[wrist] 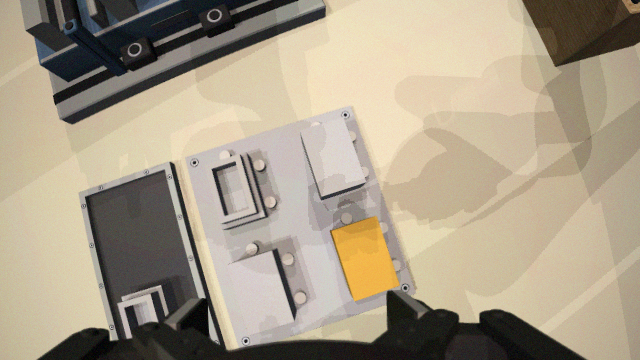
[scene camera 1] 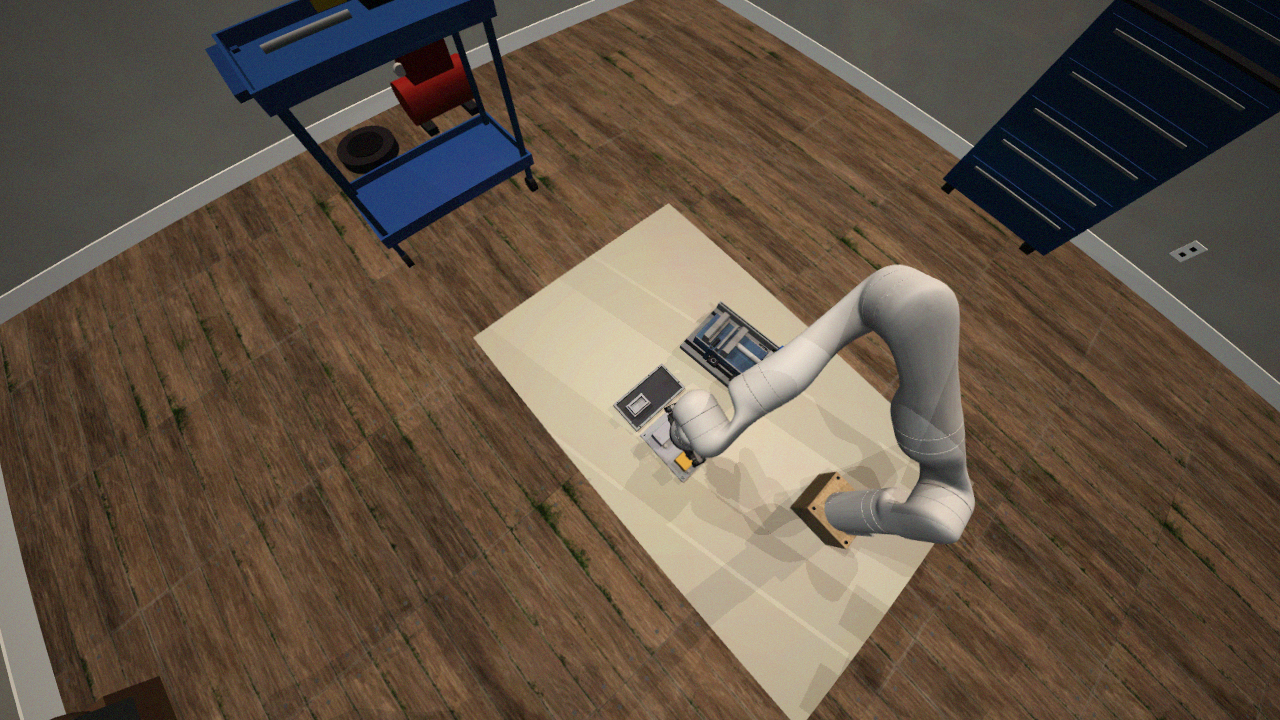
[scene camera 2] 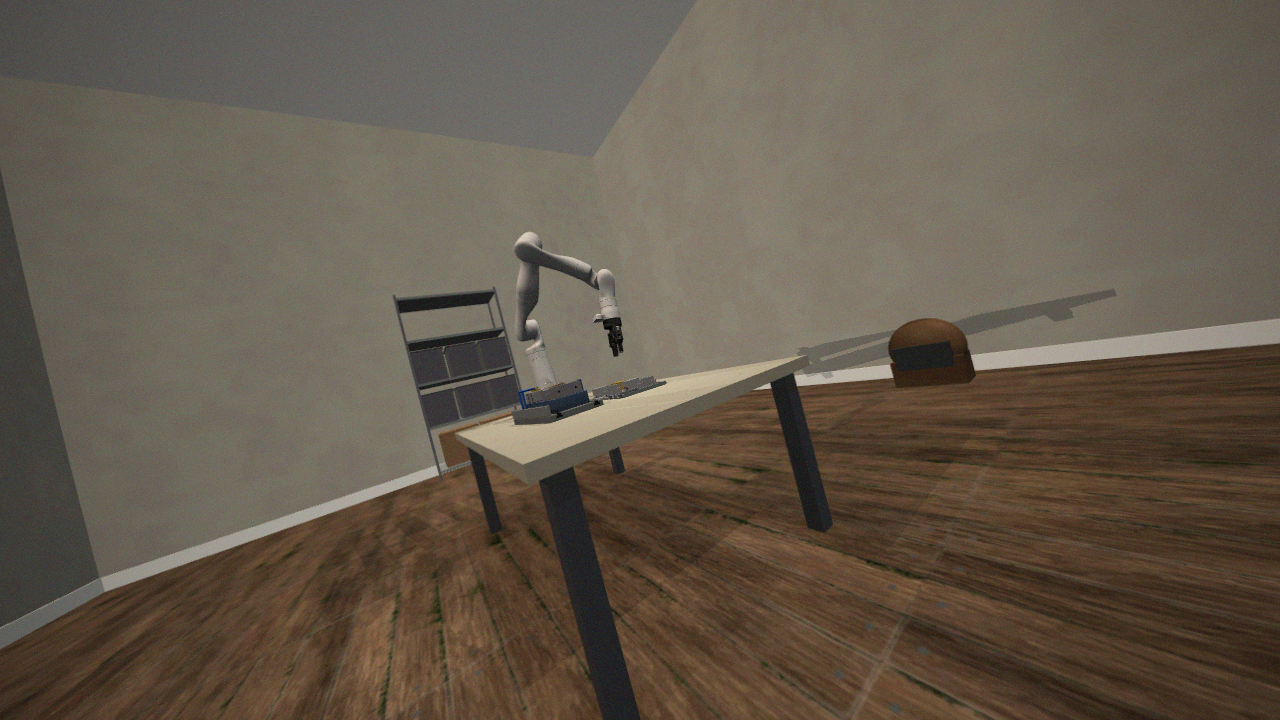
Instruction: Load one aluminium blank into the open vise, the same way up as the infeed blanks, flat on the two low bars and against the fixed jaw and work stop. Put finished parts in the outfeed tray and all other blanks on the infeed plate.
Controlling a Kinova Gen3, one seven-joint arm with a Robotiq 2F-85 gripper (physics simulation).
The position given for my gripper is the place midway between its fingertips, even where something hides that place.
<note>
My gripper (wrist: 298, 316) is open, holding nothing. Also in view: a brass blank (wrist: 361, 248). Further things: a dark outfeed tray (wrist: 139, 243) and a grey infeed plate (scene camera 1: 668, 455).
The grey infeed plate also shows in the wrist view (wrist: 300, 223).
</note>
